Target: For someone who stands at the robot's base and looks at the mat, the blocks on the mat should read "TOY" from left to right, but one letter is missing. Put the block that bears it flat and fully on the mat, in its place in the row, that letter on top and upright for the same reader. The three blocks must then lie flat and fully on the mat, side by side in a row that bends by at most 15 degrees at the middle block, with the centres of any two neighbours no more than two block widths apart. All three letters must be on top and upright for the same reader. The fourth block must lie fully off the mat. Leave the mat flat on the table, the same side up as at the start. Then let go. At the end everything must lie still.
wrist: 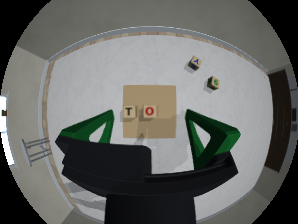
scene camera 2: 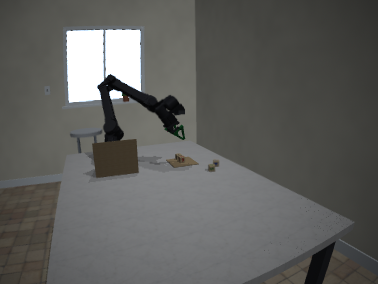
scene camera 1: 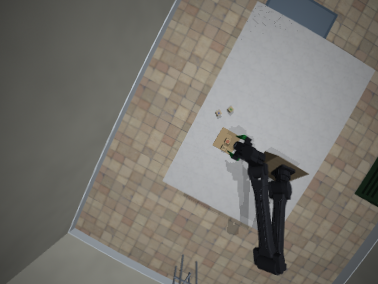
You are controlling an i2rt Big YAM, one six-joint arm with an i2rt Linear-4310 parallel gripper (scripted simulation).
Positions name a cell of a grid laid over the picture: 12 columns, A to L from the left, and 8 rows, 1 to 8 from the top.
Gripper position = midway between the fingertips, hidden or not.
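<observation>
Gripper (wrist: G5), visible. Mat (wrist: G4), visible.
</observation>
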